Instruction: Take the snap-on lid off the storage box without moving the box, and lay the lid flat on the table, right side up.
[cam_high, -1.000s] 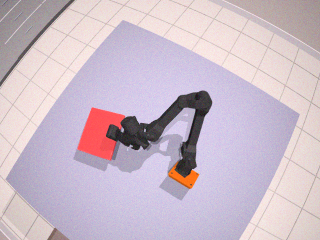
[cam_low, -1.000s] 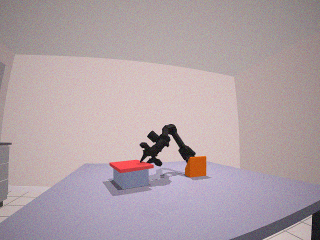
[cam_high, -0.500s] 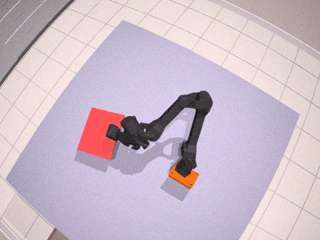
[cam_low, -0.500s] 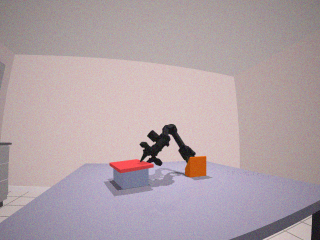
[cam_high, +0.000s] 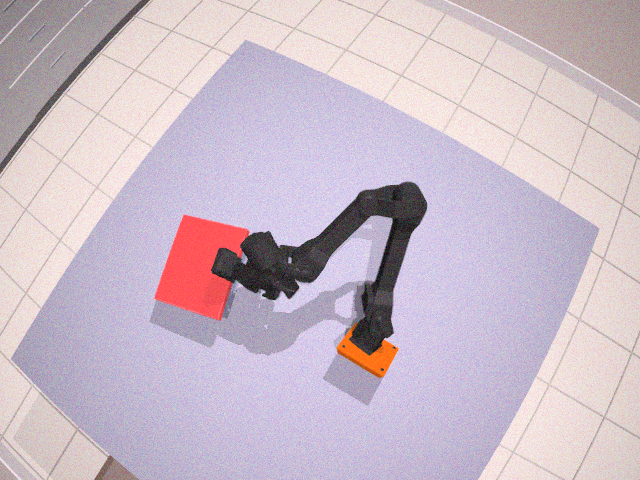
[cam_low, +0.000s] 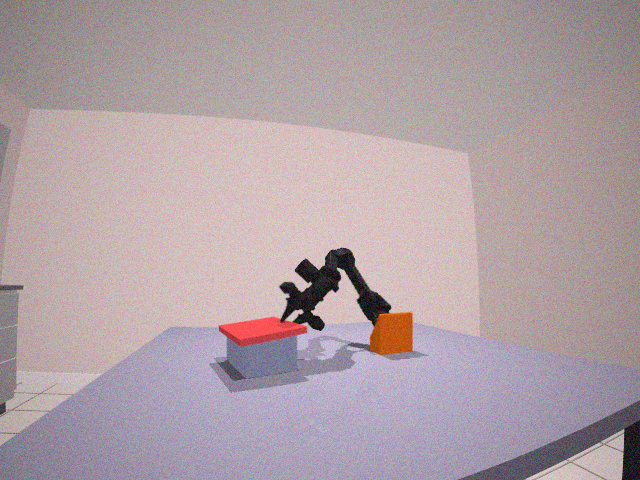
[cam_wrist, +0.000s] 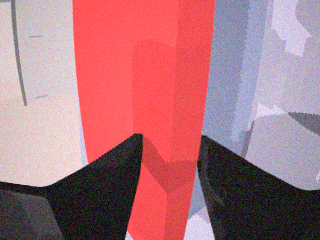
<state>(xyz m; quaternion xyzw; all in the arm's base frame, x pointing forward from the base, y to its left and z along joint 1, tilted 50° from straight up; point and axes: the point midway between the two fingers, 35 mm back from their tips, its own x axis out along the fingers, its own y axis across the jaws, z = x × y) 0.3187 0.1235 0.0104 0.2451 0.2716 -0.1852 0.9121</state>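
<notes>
Right now the red lid is 70 mm ahead of my gripper tip and 30 mm to the left of it. From my gripper tip the other things lie so: grey-blue storage box 70 mm ahead, 60 mm below, 30 mm to the left.
</notes>
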